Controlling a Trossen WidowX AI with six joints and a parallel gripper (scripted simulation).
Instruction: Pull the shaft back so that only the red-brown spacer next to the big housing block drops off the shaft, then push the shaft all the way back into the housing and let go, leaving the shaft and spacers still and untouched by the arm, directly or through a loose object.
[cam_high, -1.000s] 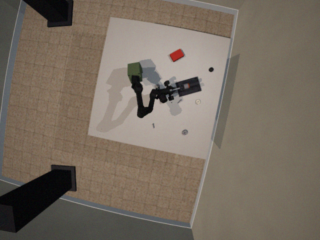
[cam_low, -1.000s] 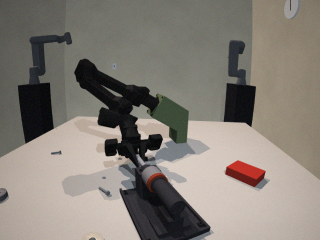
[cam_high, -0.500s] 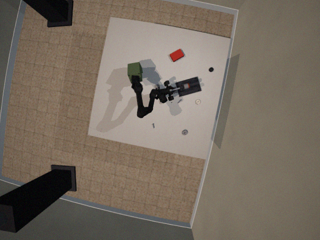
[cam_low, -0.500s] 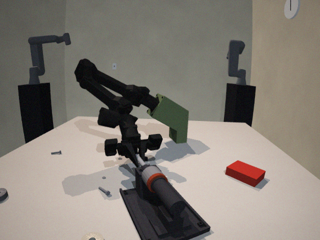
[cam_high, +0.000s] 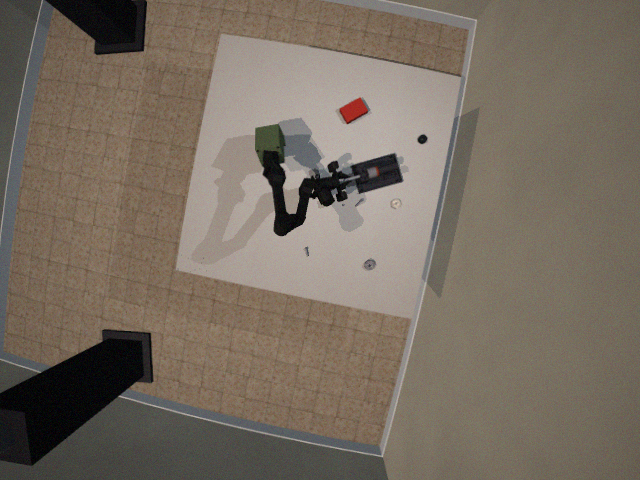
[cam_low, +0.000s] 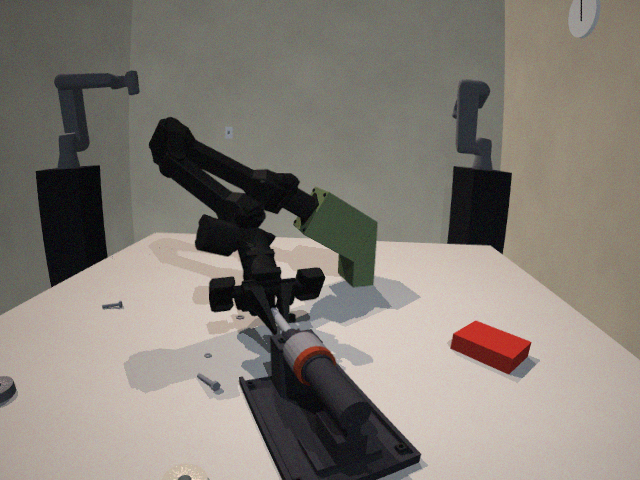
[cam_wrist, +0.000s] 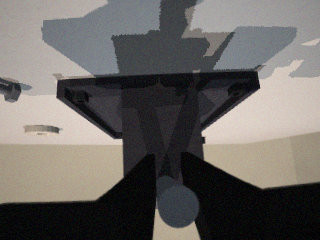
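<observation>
My hand is 90 mm short of the thin grey shaft and 30 mm to the right of it. Also, from my hand: black disc 400 mm ahead, 230 mm to the left, 70 mm below; then red block 370 mm to the left, 70 mm below, 40 mm ahead; then red-brown spacer 150 mm ahead, 50 mm to the left.
</observation>
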